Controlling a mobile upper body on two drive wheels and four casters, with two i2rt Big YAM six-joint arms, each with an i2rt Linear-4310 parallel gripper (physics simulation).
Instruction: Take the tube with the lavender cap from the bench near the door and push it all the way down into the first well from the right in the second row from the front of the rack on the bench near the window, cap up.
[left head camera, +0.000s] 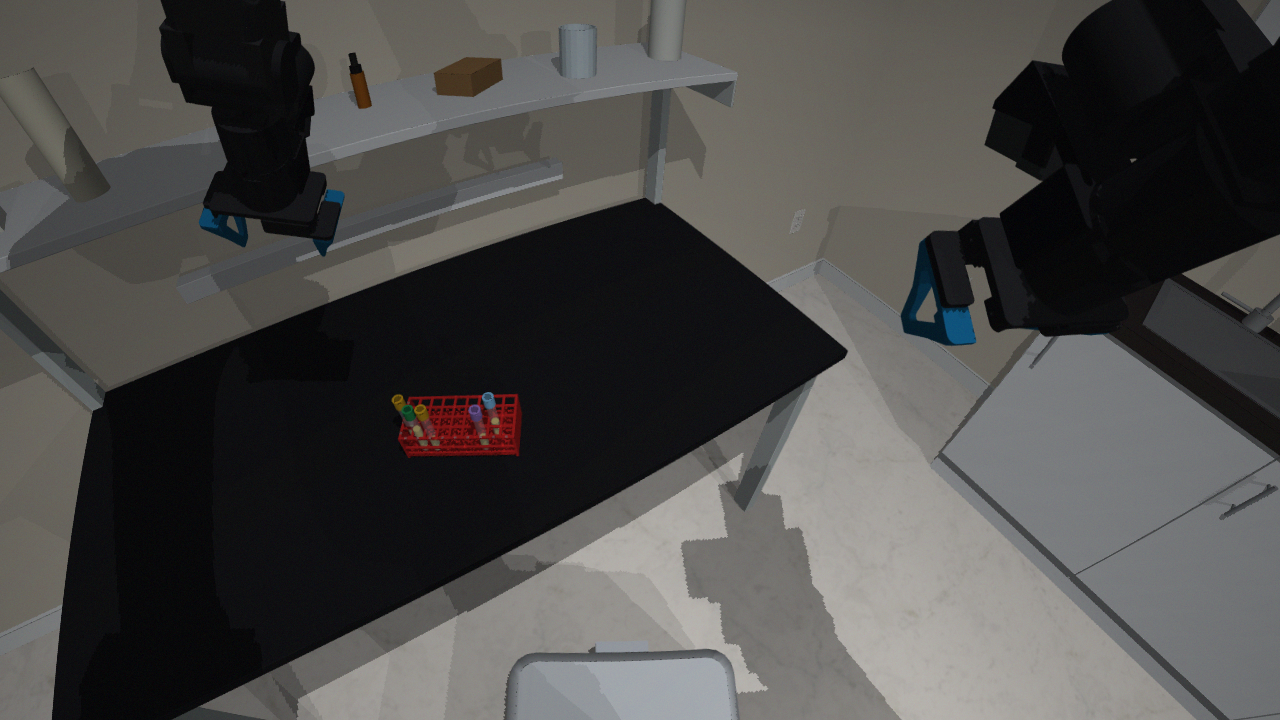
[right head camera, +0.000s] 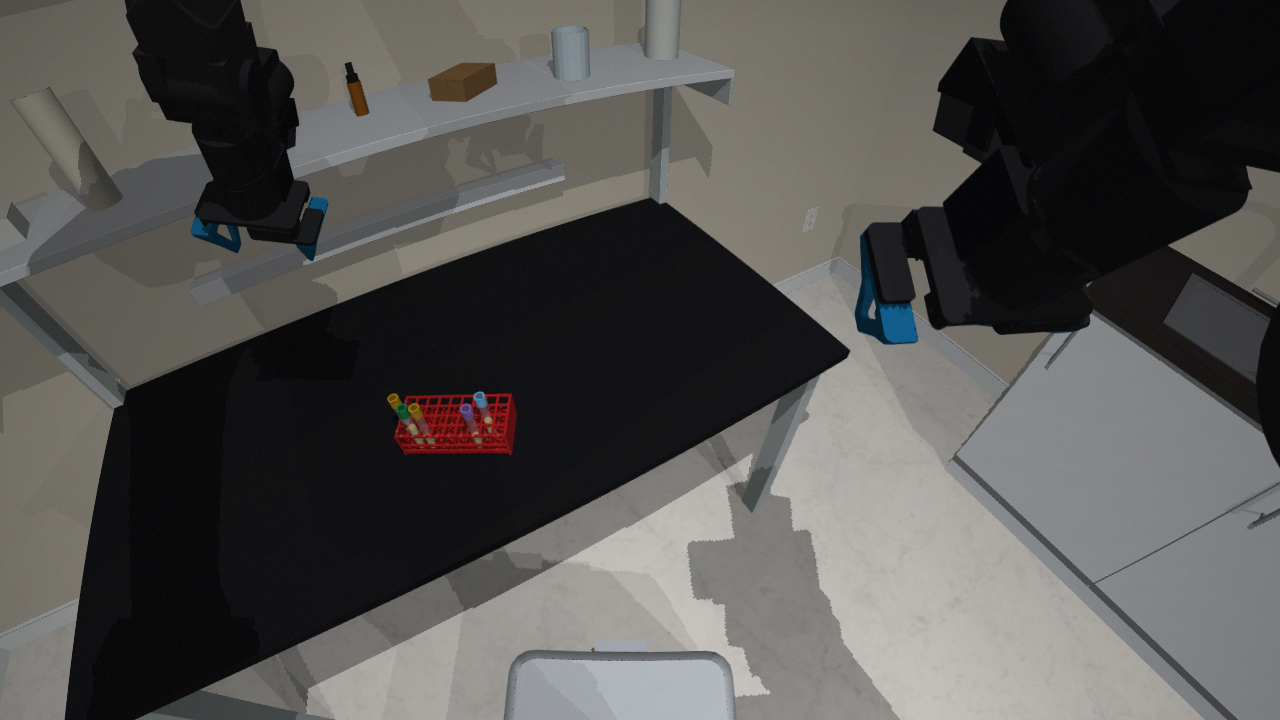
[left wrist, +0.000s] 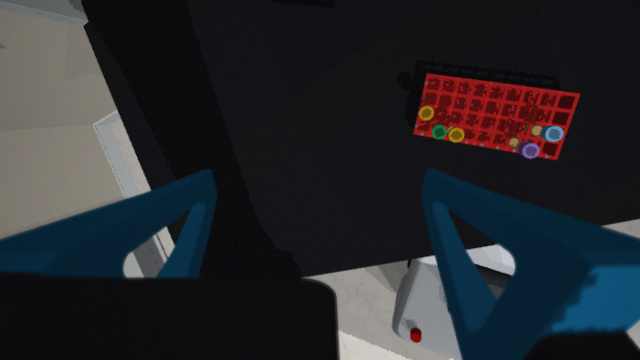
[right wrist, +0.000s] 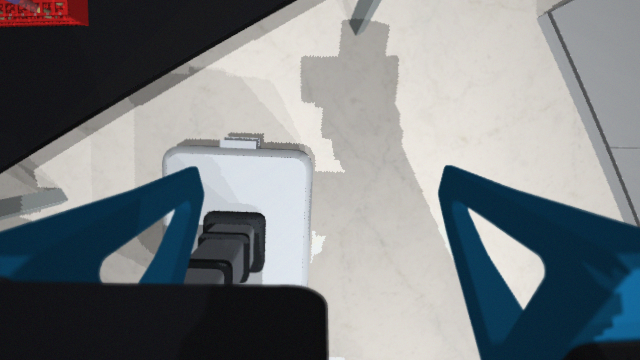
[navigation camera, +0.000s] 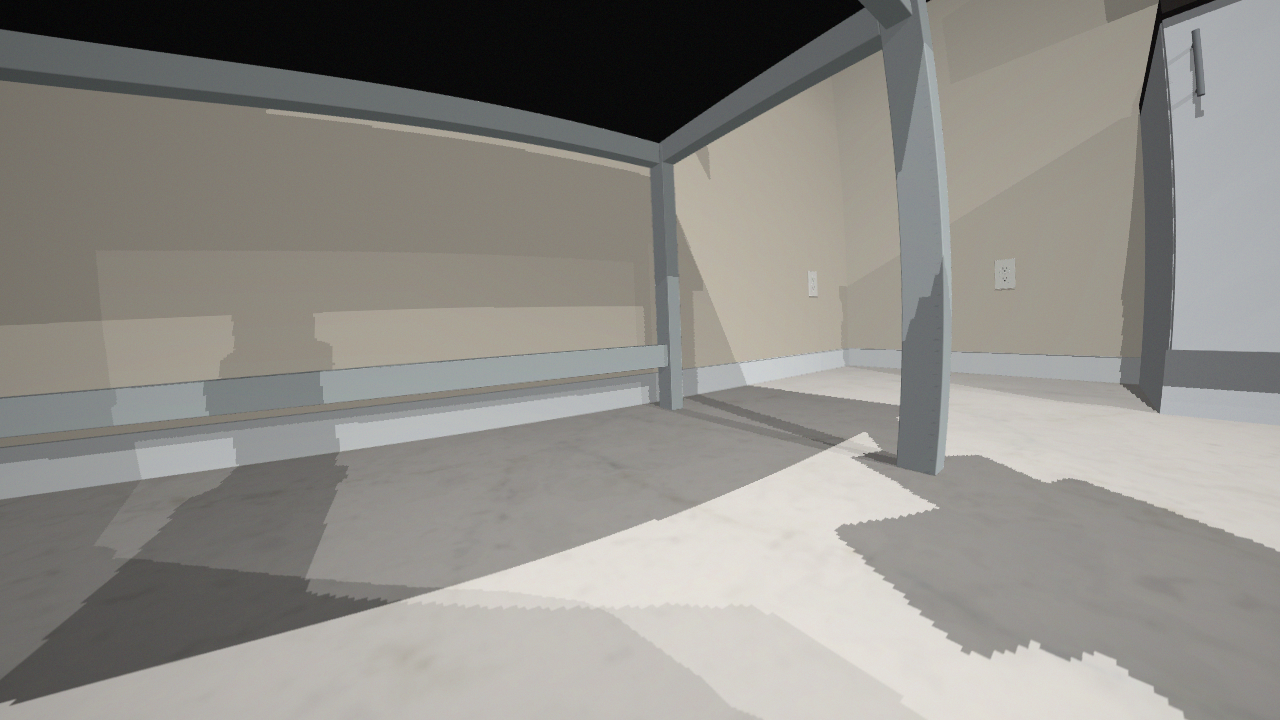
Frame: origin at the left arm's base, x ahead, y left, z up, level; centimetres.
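Where they show: left gripper, fingertip midpoint: (left head camera: 285, 247) (right head camera: 275, 252) (left wrist: 319, 181); right gripper, fingertip midpoint: (left head camera: 956, 321) (right head camera: 918, 318) (right wrist: 321, 179).
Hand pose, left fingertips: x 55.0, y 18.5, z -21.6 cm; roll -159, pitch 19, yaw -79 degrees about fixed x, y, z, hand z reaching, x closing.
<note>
Each offset is from my left fingertips to the top centre of the thing. "spot": to the spot under its first point. Level surfaces: height alone.
A red rack {dz -37.4, dx +4.1, dy -12.6 cm} (left head camera: 516, 431) (right head camera: 512, 431) (left wrist: 505, 85) (right wrist: 79, 14) stands on the black bench {dz -43.2 cm} (left head camera: 626, 313) (right head camera: 626, 313) (left wrist: 325, 125). The tube with the lavender cap {dz -31.2, dx +1.0, dy -17.2 cm} (left head camera: 475, 411) (right head camera: 466, 411) (left wrist: 530, 150) stands cap up in it, at the front edge near the right end. A light-blue-capped tube {dz -31.2, dx +3.4, dy -19.0 cm} (left head camera: 487, 399) (right head camera: 479, 399) (left wrist: 554, 133) stands behind and right of it. My left gripper (left head camera: 282, 248) (right head camera: 274, 254) (left wrist: 319, 181) is open and empty, raised over the bench's back left, away from the rack. My right gripper (left head camera: 1018, 334) (right head camera: 955, 334) (right wrist: 321, 179) is open and empty, right of the bench.
Two yellow-capped tubes and a green-capped tube {dz -31.2, dx +0.6, dy -6.2 cm} (left head camera: 408, 412) (left wrist: 439, 132) stand at the rack's left end. A wall shelf {dz +2.5 cm} (left head camera: 528, 89) holds a bottle, a brown box and cylinders. A white cabinet (left head camera: 1092, 447) stands at the right. A bench leg {spot: dz -89.2, dx +27.3, dy -81.5 cm} (navigation camera: 921, 268) stands near my base.
</note>
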